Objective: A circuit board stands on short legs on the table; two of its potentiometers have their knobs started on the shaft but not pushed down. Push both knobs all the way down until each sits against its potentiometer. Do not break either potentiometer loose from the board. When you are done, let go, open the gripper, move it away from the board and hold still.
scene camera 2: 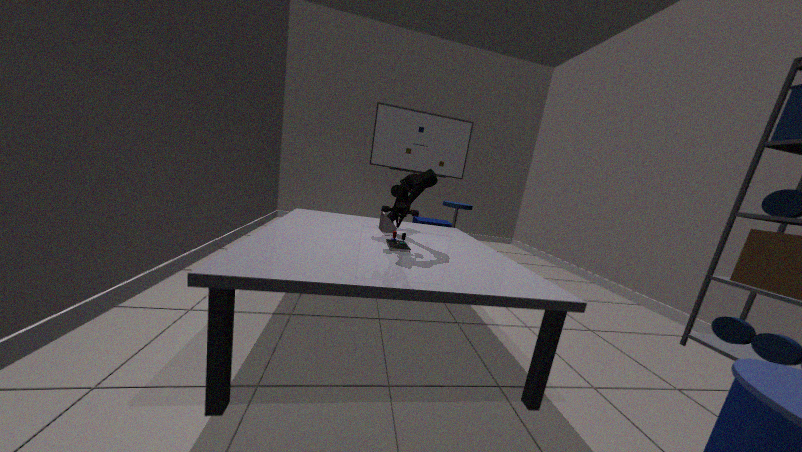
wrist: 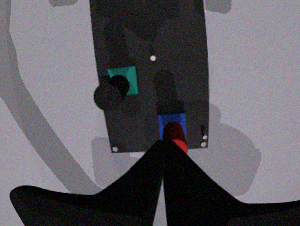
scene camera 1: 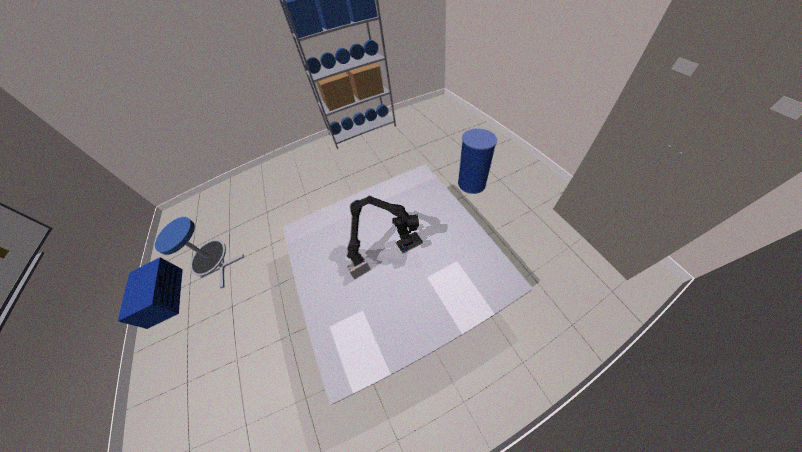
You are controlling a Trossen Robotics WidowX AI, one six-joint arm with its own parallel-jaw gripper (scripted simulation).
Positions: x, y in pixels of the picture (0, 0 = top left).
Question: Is the gripper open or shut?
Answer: Shut.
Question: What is the gripper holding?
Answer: Nothing.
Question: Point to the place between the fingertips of the gripper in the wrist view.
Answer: At 164, 147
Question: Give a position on a black knob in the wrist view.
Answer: At 108, 95
